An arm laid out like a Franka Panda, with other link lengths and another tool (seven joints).
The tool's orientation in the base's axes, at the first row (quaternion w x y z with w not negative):
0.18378 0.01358 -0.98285 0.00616
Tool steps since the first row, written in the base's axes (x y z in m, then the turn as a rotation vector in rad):
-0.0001 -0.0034 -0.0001 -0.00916 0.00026 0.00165
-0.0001 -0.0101 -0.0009 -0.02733 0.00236 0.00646
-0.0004 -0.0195 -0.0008 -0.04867 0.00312 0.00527
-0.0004 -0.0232 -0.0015 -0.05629 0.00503 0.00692
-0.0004 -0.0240 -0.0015 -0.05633 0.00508 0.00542
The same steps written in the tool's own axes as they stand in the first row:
0.0001 -0.0034 0.0002 0.00913 0.00051 0.00176
0.0000 -0.0101 0.0010 0.02775 0.00310 0.00381
0.0006 -0.0195 0.0012 0.04719 0.00449 0.01261
0.0004 -0.0232 0.0019 0.05484 0.00661 0.01379
0.0004 -0.0240 0.0020 0.05434 0.00667 0.01520

